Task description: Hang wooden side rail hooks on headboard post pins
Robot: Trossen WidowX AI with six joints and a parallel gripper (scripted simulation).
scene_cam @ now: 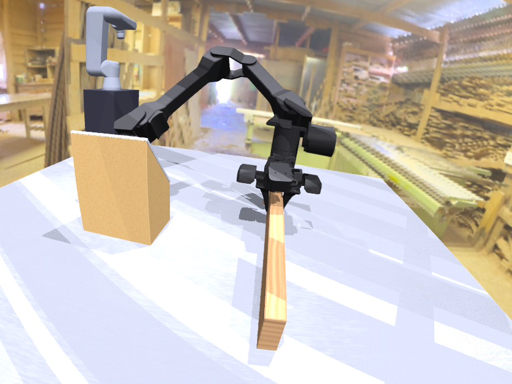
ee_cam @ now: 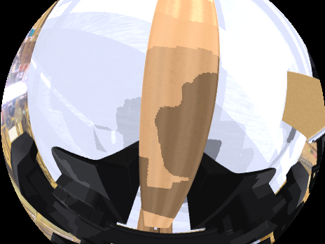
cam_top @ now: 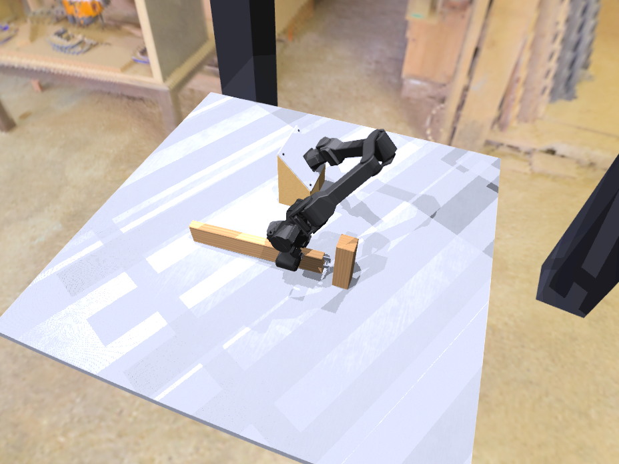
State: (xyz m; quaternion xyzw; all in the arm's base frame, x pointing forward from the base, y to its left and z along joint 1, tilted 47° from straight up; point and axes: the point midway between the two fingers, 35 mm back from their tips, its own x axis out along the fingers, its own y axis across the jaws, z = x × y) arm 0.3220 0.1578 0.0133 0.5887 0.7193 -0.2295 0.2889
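Right now my gripper tip is 20 mm past the headboard post, 140 mm to the right of it and 40 mm below it.
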